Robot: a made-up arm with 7 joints.
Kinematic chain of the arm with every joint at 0, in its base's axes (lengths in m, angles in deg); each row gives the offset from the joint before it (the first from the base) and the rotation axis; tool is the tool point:
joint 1: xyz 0 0 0 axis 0 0.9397 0.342
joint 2: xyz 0 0 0 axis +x
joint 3: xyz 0 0 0 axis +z
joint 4: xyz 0.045 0 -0.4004 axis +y
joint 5: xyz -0.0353 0 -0.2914 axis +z
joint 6: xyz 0 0 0 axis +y
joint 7: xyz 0 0 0 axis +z
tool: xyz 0 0 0
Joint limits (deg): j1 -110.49..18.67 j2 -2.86..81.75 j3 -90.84..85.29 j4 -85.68..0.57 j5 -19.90..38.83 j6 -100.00..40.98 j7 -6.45..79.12
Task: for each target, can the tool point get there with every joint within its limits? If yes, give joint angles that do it. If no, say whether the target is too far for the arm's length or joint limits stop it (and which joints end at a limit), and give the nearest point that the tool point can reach.
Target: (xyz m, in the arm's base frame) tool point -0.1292 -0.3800 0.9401
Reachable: no: too far | nearest point 0.3072 -0.2255 0.4183 | short by 0.698 m
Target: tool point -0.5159 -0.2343 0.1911
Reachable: no: joint limits stop it (at a limit: joint 1, joint 2, joint 3, joint 4) | nearest point -0.0982 -0.3611 -0.4244 | short by 0.755 m
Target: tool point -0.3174 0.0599 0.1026
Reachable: no: joint limits stop it (at a limit: joint 1, joint 2, joint 4) | nearest point -0.0911 0.4487 0.3325 | short by 0.505 m
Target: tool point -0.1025 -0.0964 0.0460
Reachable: no: joint limits stop it (at a limit: joint 1, joint 2, joint 4) | nearest point 0.2273 -0.4788 0.1980 | short by 0.527 m
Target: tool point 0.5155 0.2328 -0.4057
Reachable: yes | joints -45.53 30.58 -56.26 -9.44 6.49 -13.32 0.24
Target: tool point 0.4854 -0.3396 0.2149
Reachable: yes | joints -95.60 6.07 -23.07 -64.40 -8.78 -18.91 41.00
